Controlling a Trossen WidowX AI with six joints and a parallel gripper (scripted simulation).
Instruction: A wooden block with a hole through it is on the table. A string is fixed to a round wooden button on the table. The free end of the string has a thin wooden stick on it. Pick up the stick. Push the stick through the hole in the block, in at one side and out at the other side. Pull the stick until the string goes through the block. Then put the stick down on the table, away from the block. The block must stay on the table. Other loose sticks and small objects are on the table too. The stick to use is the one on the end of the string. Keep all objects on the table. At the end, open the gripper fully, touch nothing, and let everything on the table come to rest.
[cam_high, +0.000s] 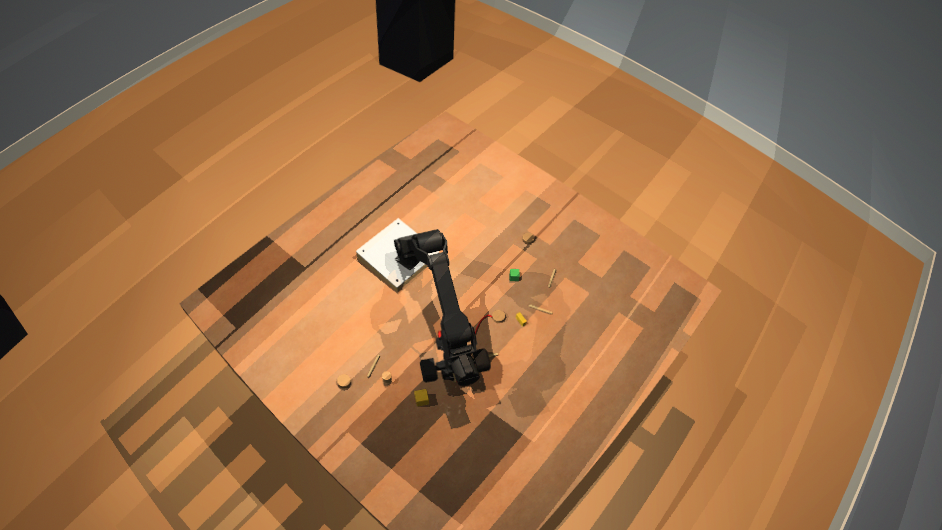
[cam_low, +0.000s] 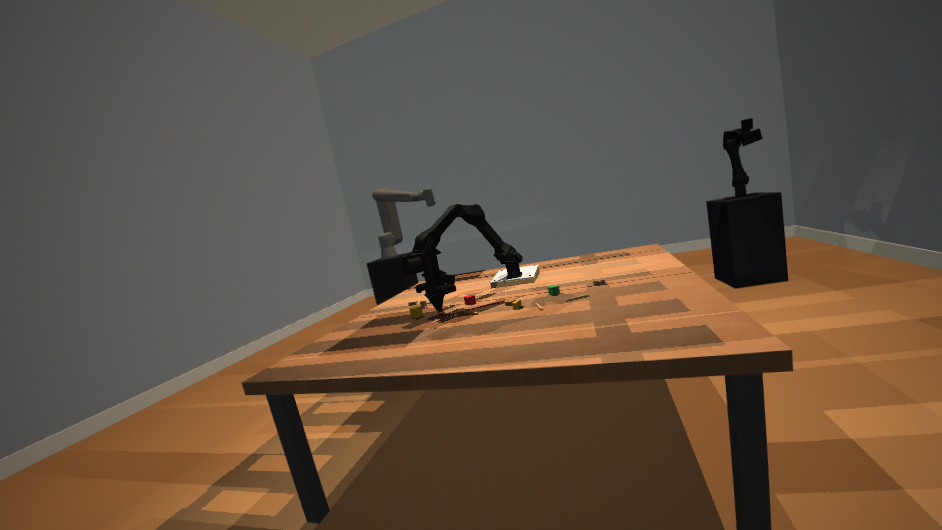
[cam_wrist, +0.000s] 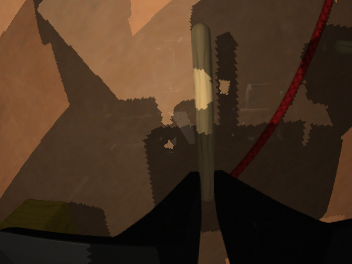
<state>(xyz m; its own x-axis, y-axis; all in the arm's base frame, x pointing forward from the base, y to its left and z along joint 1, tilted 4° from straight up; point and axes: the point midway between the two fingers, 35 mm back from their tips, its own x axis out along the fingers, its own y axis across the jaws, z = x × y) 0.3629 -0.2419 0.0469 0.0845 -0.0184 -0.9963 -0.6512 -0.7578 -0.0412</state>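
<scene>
Right now the red block is 11 cm behind my gripper tip and 9 cm to the left of it. Round my gripper tip: thin wooden stick (1 cm to the left, 1 cm behind); green cube (41 cm to the left, 7 cm behind); round wooden button (25 cm to the left, 2 cm behind, 1 cm below).
</scene>
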